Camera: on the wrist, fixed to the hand. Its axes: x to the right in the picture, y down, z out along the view.
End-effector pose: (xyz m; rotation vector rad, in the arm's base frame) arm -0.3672 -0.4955 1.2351 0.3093 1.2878 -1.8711
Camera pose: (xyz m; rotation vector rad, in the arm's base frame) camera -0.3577 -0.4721 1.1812 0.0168 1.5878 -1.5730
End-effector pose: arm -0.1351 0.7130 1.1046 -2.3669 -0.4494 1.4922
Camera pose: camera -0.0870 0.6800 1.0931 2.5475 0.8455 -1.5664
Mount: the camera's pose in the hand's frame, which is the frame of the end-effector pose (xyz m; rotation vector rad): 0.0152 0.0394 -0.0419 -0.4072 -0.0681 -0.0202
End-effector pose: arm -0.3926 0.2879 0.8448 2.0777 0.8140 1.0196
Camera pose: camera -0.4108 0.2890 0.9014 1.7420 0.5384 1.0028
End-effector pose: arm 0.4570 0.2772 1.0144 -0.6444 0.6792 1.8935
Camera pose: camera 0.4210 0.2432 0.9814 -0.8321 0.2401 2.0424
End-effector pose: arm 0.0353 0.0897 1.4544 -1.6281 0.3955 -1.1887
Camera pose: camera 0.0183 0.0398 1.4269 -2.0189 0.6083 -1.1127
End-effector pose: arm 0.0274 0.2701 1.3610 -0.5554 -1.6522 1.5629
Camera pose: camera 0.0431 0.3139 1.3239 -0.6968 -2.0376 1.2446
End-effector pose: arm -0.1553 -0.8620 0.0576 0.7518 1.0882 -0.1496
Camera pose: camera -0.1611 -0.8029 0.0533 0.3676 1.0192 0.0304
